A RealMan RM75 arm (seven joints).
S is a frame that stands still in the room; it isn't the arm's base.
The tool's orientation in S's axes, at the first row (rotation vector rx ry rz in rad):
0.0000, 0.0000, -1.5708
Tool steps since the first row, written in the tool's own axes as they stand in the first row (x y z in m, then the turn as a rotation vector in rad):
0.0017, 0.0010, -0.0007, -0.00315, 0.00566, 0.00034
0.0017, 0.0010, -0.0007, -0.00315, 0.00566, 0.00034
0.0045, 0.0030, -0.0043, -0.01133, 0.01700, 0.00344
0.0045, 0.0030, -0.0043, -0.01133, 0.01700, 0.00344
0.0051, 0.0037, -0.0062, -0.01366, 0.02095, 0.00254
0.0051, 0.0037, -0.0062, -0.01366, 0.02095, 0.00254
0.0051, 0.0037, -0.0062, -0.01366, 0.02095, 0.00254
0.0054, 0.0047, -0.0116, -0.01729, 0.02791, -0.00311
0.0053, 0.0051, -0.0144, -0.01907, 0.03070, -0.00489
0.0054, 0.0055, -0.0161, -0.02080, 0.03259, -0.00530
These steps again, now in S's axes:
0.0010, -0.0017, -0.0007, 0.00566, 0.00315, 0.00034
0.0010, -0.0017, -0.0007, 0.00566, 0.00315, 0.00034
0.0030, -0.0045, -0.0043, 0.01700, 0.01133, 0.00344
0.0030, -0.0045, -0.0043, 0.01700, 0.01133, 0.00344
0.0037, -0.0051, -0.0062, 0.02095, 0.01366, 0.00254
0.0037, -0.0051, -0.0062, 0.02095, 0.01366, 0.00254
0.0037, -0.0051, -0.0062, 0.02095, 0.01366, 0.00254
0.0047, -0.0054, -0.0116, 0.02791, 0.01729, -0.00311
0.0051, -0.0053, -0.0144, 0.03070, 0.01907, -0.00489
0.0055, -0.0054, -0.0161, 0.03259, 0.02080, -0.00530

